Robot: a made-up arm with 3 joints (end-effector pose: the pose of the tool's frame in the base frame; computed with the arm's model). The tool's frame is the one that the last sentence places.
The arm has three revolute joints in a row. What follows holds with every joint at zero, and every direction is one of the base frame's.
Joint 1 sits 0.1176 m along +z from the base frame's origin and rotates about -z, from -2.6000 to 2.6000 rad.
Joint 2 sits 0.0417 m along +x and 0.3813 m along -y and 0.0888 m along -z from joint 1 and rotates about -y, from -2.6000 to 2.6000 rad.
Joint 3 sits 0.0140 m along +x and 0.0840 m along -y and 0.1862 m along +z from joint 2 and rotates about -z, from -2.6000 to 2.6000 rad.
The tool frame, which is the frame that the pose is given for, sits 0.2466 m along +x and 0.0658 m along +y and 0.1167 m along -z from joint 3; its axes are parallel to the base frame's.
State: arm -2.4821 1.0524 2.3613
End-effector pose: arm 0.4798 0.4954 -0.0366 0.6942 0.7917 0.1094
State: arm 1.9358 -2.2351 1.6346
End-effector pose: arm -0.6888 0.2022 -0.0644 -0.4003 -2.6380 1.2698
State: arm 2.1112 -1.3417 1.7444
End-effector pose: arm -0.6775 0.2694 0.0093 -0.3049 -1.6441 1.9740
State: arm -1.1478 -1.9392 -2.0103
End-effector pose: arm 0.3123 0.0357 0.1441 -1.0797 -2.3466 -1.7717
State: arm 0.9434 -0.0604 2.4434
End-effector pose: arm -0.5966 -0.3258 0.1062 0.0601 -0.0645 2.8952
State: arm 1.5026 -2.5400 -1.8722
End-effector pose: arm -0.2364 -0.1982 0.0406 2.5291 -0.2962 0.1451
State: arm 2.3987 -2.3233 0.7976
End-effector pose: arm -0.3537 0.4842 -0.1890 -2.0545 -1.9932 1.2408
